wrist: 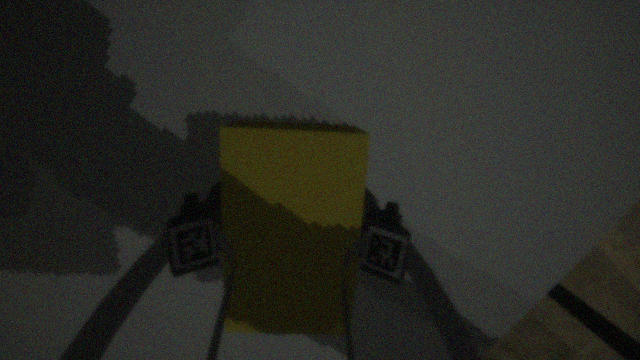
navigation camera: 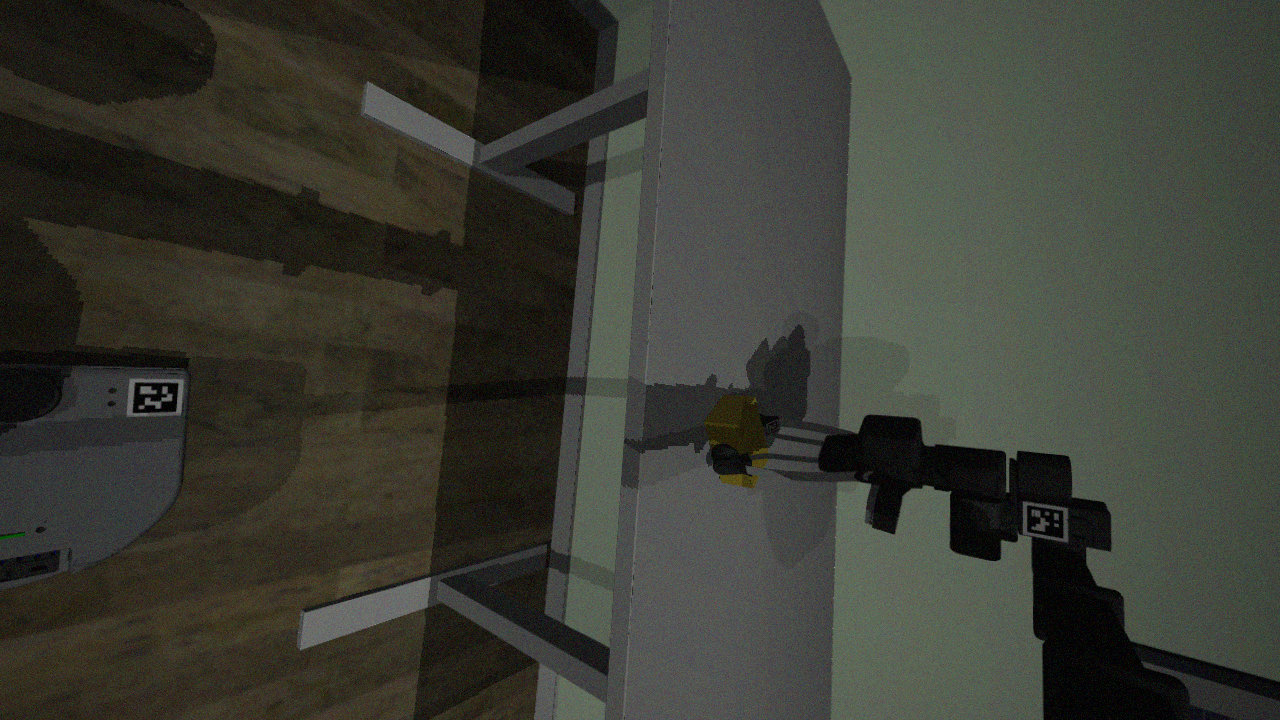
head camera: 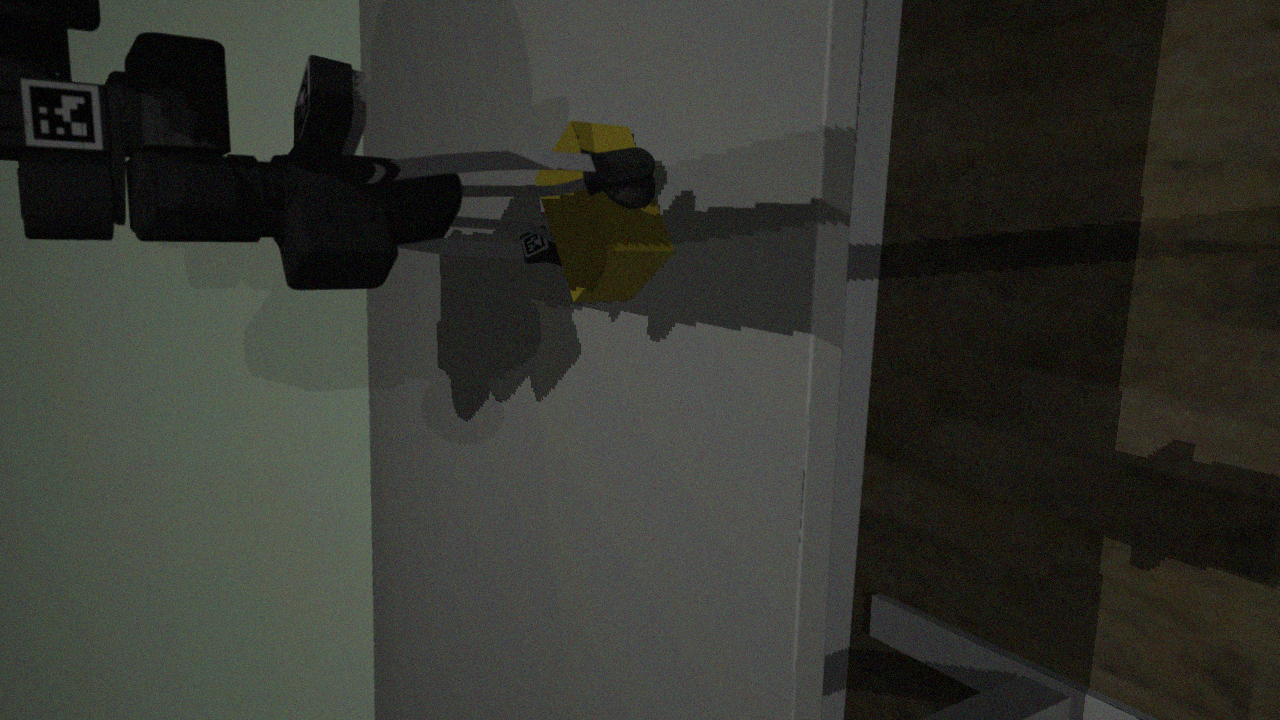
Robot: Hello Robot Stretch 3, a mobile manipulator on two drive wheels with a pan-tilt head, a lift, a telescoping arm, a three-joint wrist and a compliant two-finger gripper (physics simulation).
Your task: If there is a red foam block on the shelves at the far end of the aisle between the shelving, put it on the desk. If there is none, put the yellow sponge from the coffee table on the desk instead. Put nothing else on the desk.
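Pixels of known places: gripper, between the fingertips: (wrist: 293, 205) (navigation camera: 723, 439) (head camera: 628, 212); robot's base, origin of its link: (navigation camera: 18, 392).
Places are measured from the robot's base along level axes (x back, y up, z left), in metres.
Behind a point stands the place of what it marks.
Observation:
The yellow sponge (head camera: 613, 255) @[z -0.522, x -0.009, y 0.995 m] (navigation camera: 733, 425) @[z -0.519, x -0.006, y 0.992 m] (wrist: 295, 200) @[z -0.581, x 0.036, y 0.996 m] is held upright-ish between the fingertips, tilted in the head view. My gripper (head camera: 583, 213) (navigation camera: 750, 444) (wrist: 293, 205) @[z -0.573, x 0.020, y 0.951 m] is shut on it, one fingertip on each side. Both are over the grey desk top (head camera: 581, 537) @[z -0.641, x -0.228, y 0.951 m] (navigation camera: 742, 223) @[z -0.613, x -0.286, y 0.951 m] (wrist: 500, 125) @[z -0.502, x 0.128, y 0.951 m], between its front edge and the wall side. Shadows of the arm and gripper fall on the desk top near the sponge. Whether the sponge's lower end touches the desk is hard to tell. A red foam block does not show in these views.
A pale green wall (head camera: 179, 537) @[z -1.213, x -0.337, y 1.162 m] (navigation camera: 1029, 223) @[z -1.217, x -0.399, y 1.287 m] stands behind the desk. The desk's grey legs (navigation camera: 563, 120) @[z -0.768, x -0.689, y 0.386 m] (navigation camera: 528, 626) @[z -0.721, x 0.520, y 0.394 m] reach down to the brown wooden floor (head camera: 1199, 358) @[z -0.630, x -0.148, y 0.000 m] (navigation camera: 358, 349) @[z -0.482, x -0.103, y 0.001 m]. My base (navigation camera: 107, 483) @[z -0.087, x 0.132, y 0.160 m] stands on the floor in front of the desk.

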